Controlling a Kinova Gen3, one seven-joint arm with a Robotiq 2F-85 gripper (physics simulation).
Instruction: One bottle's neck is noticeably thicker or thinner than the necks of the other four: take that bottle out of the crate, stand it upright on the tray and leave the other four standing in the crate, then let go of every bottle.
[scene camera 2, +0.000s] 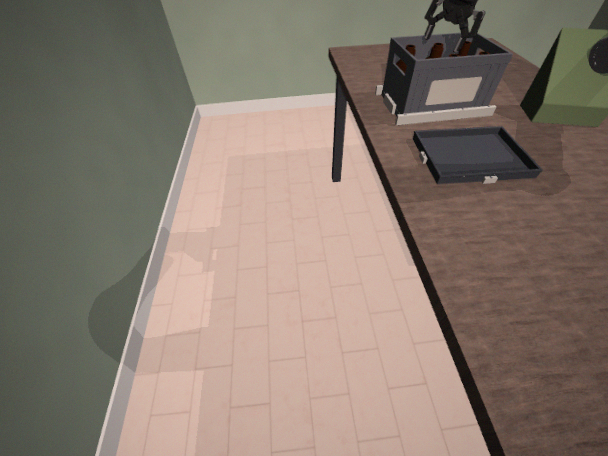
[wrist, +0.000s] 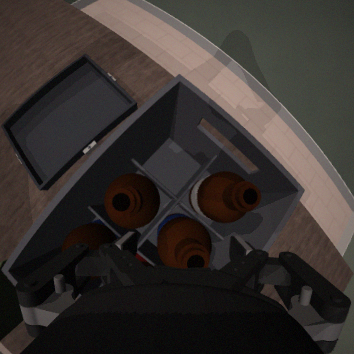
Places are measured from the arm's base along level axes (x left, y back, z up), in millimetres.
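Where they show: gripper, fingertip midpoint: (scene camera 2: 440, 45) (wrist: 182, 244); arm's base, link origin: (scene camera 2: 606, 55).
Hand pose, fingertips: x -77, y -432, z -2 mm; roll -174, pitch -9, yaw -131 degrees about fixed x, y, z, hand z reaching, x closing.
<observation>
Things, the pixels of their top centre, and the offset from my fingertips. "pt": a spot on its surface instead. Level surfaces: height alone.
- grey crate, top centre: (wrist: 155, 240) (scene camera 2: 448, 44) dx +20, dy +15, dz +8 mm
- white-labelled bottle, top centre: (wrist: 250, 195) (scene camera 2: 410, 46) dx -11, dy -83, dz -4 mm
- blue-labelled bottle, top centre: (wrist: 195, 264) (scene camera 2: 439, 44) dx -24, dy +4, dz -4 mm
- dark tray, surface spot: (wrist: 65, 120) (scene camera 2: 471, 153) pt dx +294, dy +48, dz -162 mm
- table, surface height: dz -167 mm
The grey crate (scene camera 2: 450, 68) (wrist: 192, 100) stands on the table with brown bottles in its divided cells. In the wrist view, one bottle (wrist: 132, 201) is left of the centre divider, a white-labelled bottle (wrist: 217, 197) is at the right, a blue-labelled bottle (wrist: 184, 240) is at lower centre, and another bottle (wrist: 87, 237) is partly hidden at lower left. A red patch shows beside the left finger; its bottle is mostly hidden. My gripper (scene camera 2: 443, 44) (wrist: 182, 244) is open above the crate, its fingers apart on either side of the blue-labelled bottle's neck, holding nothing. The dark tray (scene camera 2: 470, 150) (wrist: 65, 120) holds no bottle.
White strips (scene camera 2: 445, 115) lie along the crate's base on the table (scene camera 2: 525, 260). Small white clips (scene camera 2: 490, 180) sit at the tray's edges. A green block-like object (scene camera 2: 570, 85) stands to the right of the crate. The crate's high walls surround the bottles.
</observation>
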